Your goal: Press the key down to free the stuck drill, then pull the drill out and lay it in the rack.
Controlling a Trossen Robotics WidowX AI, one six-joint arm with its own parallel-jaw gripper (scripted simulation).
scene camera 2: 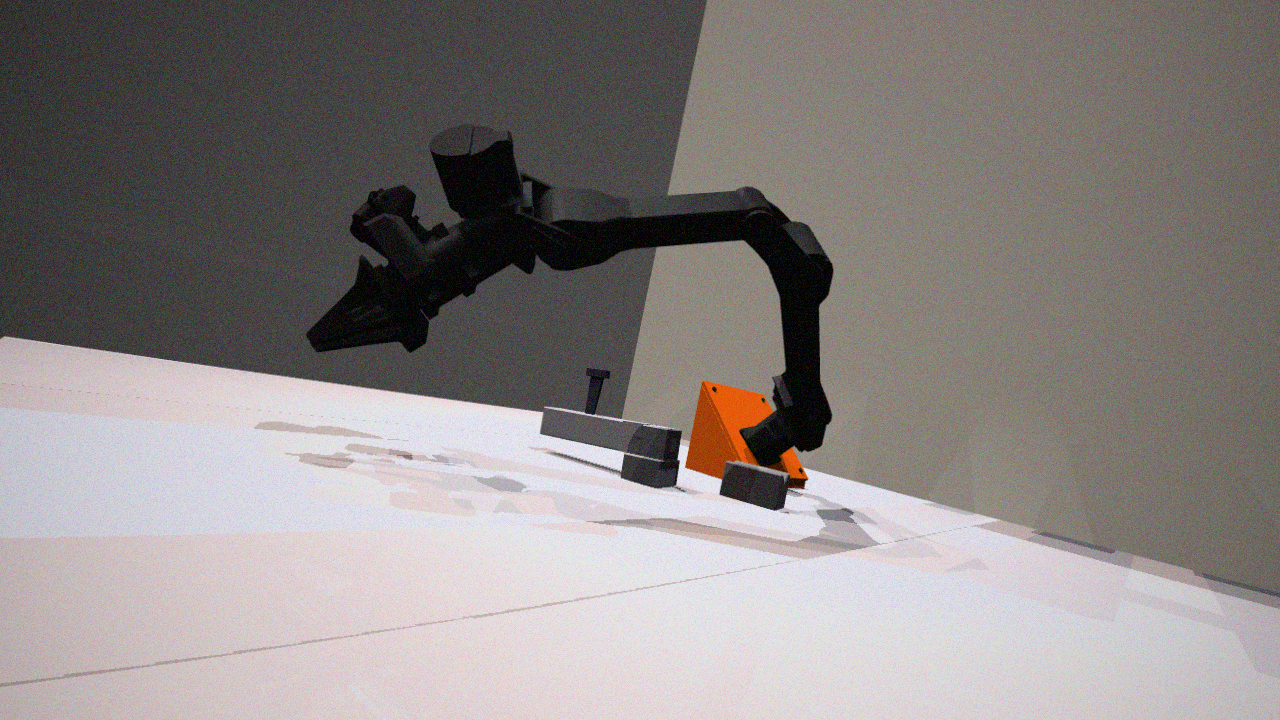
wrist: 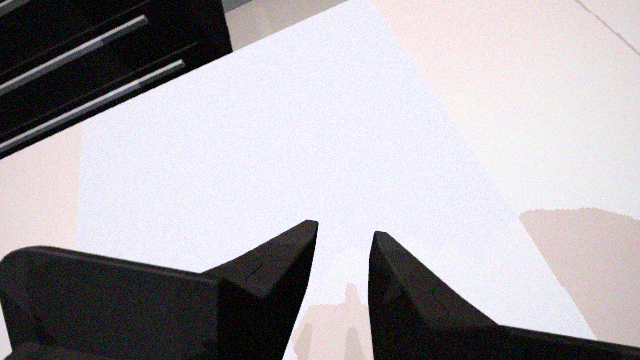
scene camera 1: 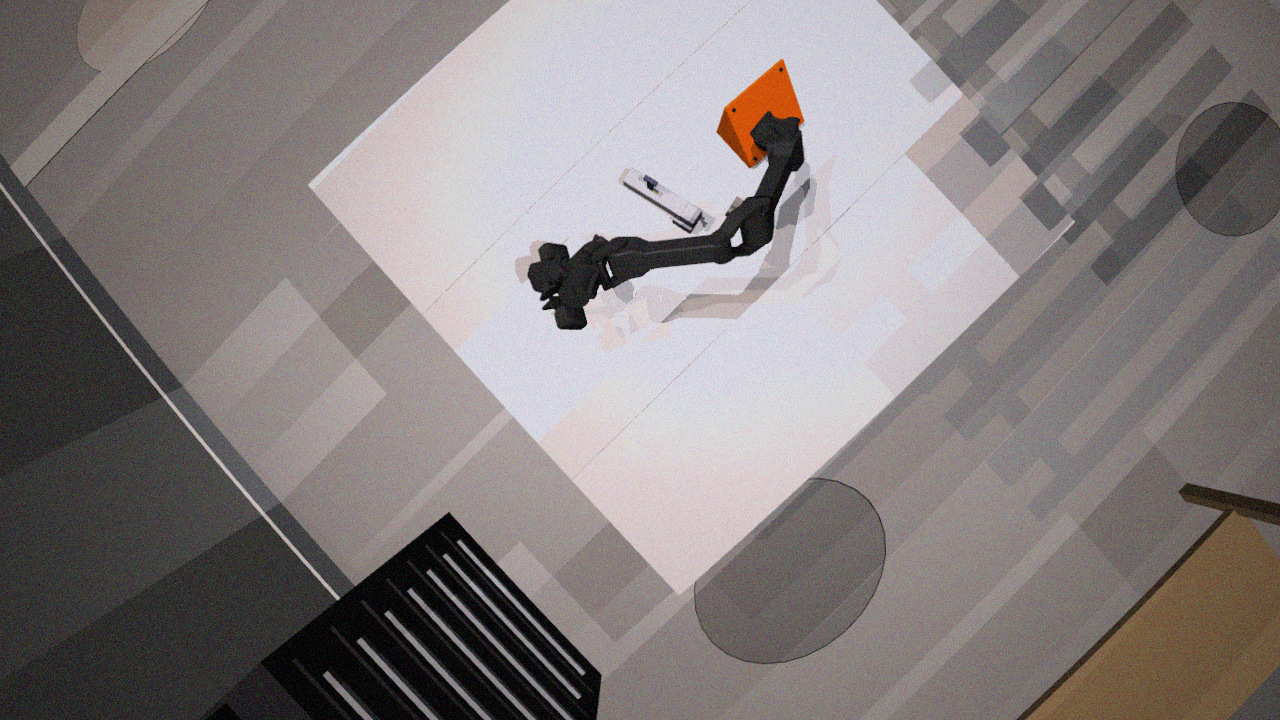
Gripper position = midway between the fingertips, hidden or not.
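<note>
A long grey holder (scene camera 2: 648,460) is visible to me, and I also see the long grey holder (scene camera 1: 685,215). Then there is my own gripper: I see my gripper (scene camera 2: 311,343), my gripper (scene camera 1: 542,304) and my gripper (wrist: 344,238).
</note>
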